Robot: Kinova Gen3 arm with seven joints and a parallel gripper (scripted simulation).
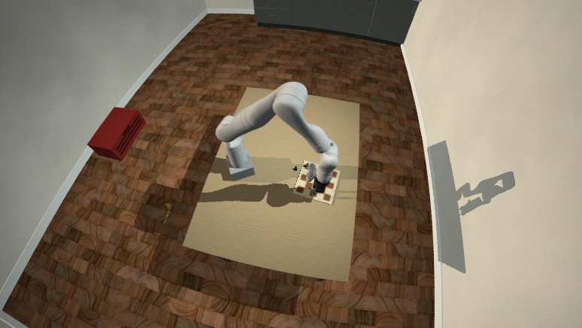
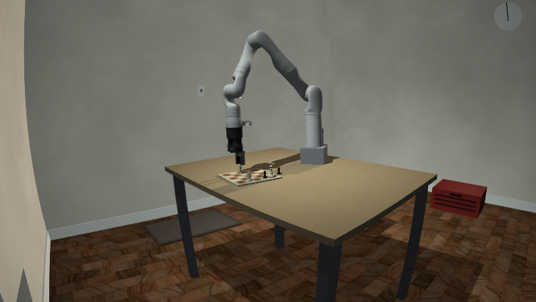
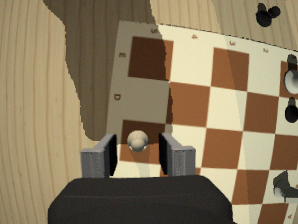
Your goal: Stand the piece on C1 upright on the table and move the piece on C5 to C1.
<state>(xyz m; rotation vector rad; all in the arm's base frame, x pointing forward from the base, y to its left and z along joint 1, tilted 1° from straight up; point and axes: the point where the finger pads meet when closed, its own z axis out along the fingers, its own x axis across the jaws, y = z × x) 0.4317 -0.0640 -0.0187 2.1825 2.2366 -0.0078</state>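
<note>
Now: hand 4 cm above the white pawn. Round my hand: chessboard (8 cm to the left, 6 cm below, 1 cm ahead).
</note>
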